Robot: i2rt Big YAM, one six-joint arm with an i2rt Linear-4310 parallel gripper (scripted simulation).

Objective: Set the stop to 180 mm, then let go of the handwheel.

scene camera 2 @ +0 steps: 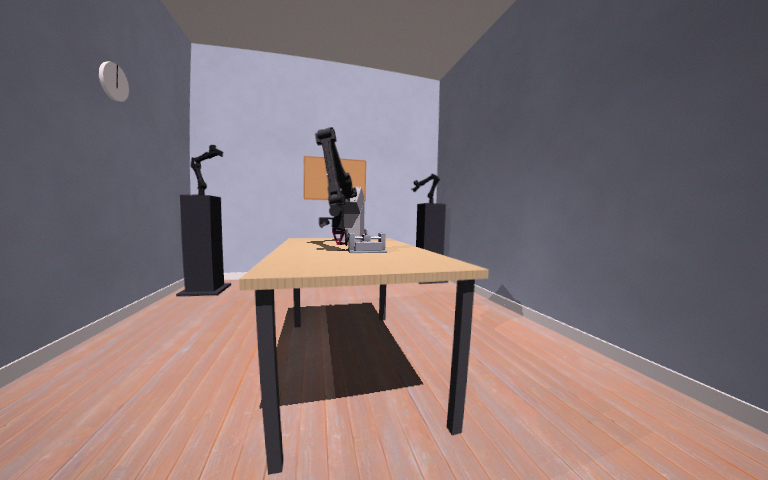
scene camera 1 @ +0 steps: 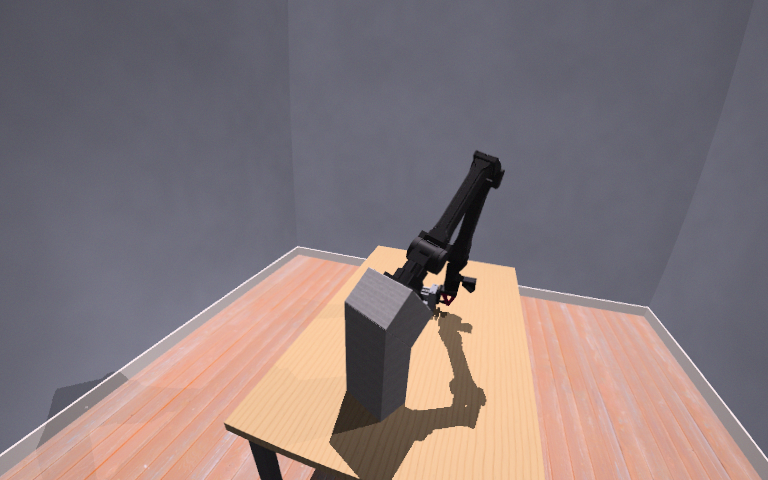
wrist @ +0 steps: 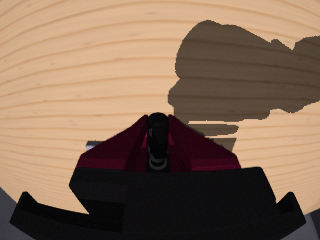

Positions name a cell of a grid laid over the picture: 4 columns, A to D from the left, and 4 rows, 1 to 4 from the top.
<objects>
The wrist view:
my gripper: B3
black handwheel handle: B3
</objects>
